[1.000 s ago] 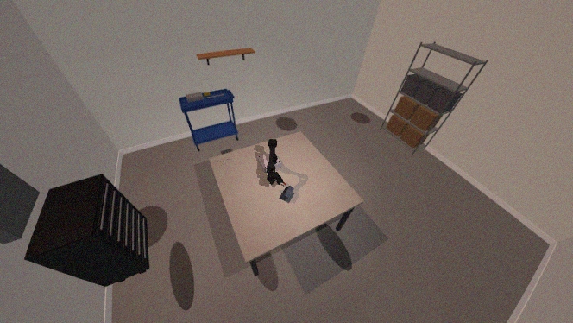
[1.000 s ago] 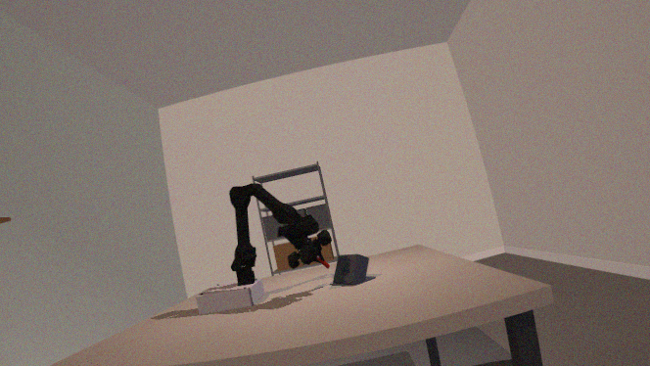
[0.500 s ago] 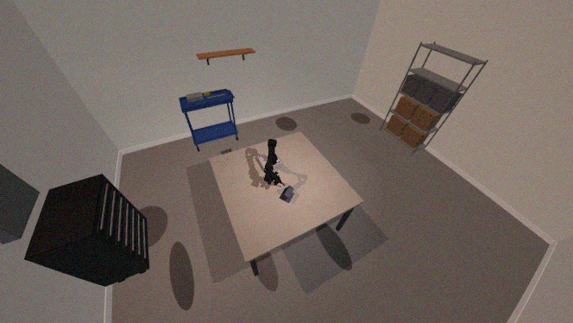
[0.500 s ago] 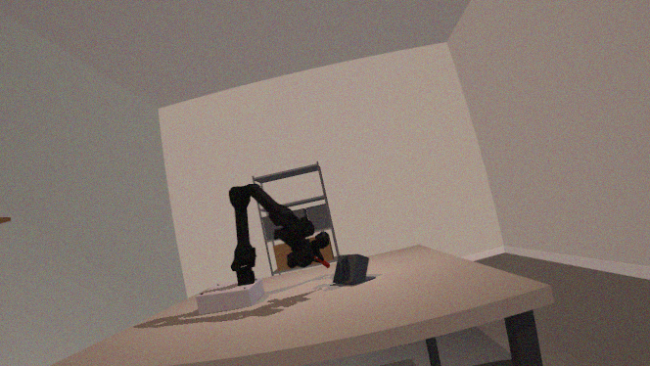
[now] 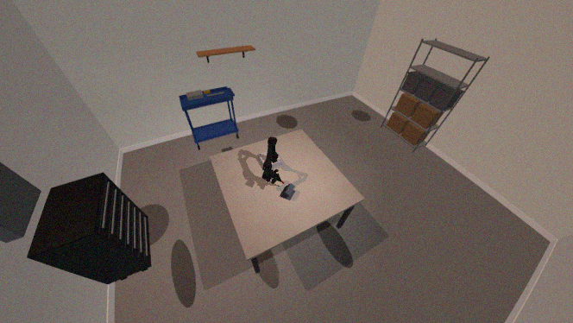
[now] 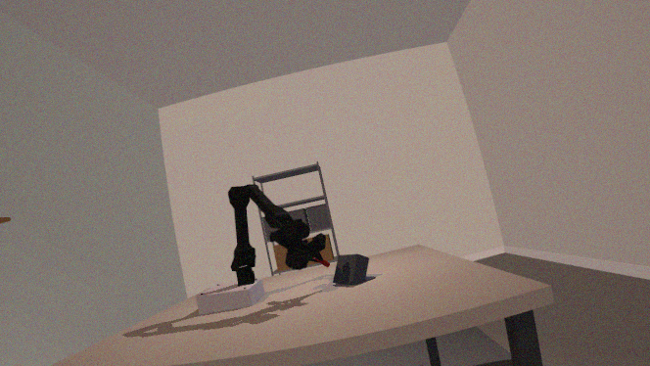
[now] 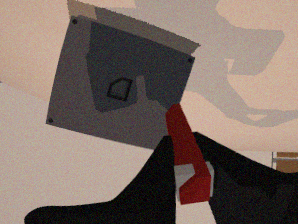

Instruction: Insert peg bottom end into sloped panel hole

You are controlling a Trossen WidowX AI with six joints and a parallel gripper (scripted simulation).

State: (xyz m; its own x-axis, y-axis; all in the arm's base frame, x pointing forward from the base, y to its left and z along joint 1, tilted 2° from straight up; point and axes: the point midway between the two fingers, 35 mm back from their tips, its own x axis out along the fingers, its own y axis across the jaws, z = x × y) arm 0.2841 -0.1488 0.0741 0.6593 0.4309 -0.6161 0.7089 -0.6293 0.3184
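Now: the grey sloped panel 10 cm ahead of my gripper tip, 1 cm to the left of it and 6 cm below it. From my gripper tip the other things lie so: red peg 1 cm behind, 1 cm to the right, 1 cm above.
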